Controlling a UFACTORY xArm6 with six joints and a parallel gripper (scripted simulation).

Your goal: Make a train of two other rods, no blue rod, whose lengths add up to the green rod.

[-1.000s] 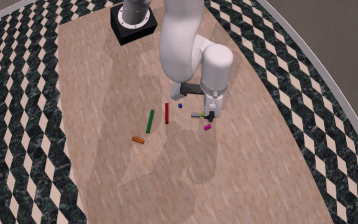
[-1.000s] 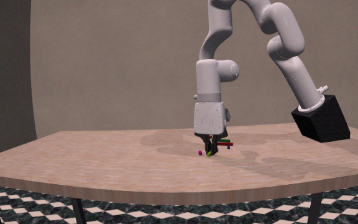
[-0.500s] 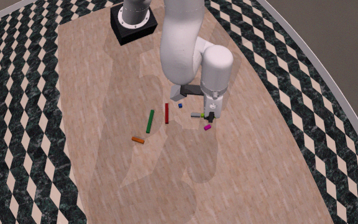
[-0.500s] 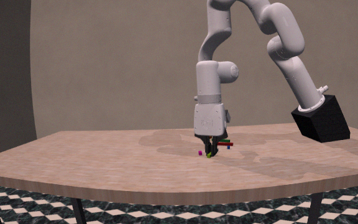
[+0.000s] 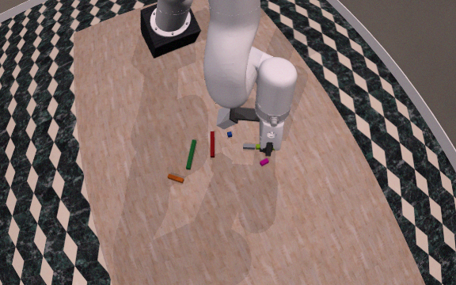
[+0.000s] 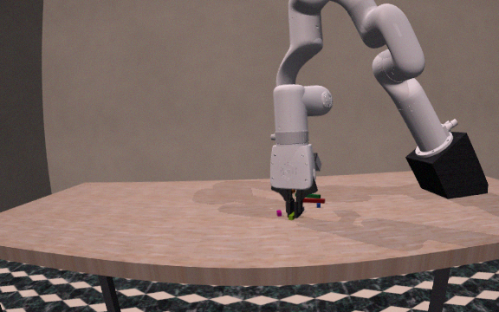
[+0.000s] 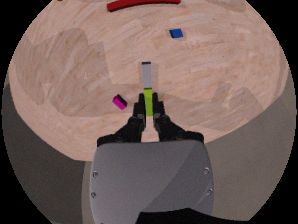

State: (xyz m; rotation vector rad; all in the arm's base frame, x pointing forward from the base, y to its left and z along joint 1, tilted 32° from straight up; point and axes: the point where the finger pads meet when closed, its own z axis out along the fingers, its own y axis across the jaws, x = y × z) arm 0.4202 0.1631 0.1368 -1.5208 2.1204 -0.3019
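The lime rod is 20 mm below my hand. Round my hand: grey rod 40 mm to the right, 20 mm below, 10 mm behind; then small blue rod 80 mm to the right, 60 mm behind, 20 mm below; then magenta rod 40 mm ahead, 20 mm to the right, 20 mm below.
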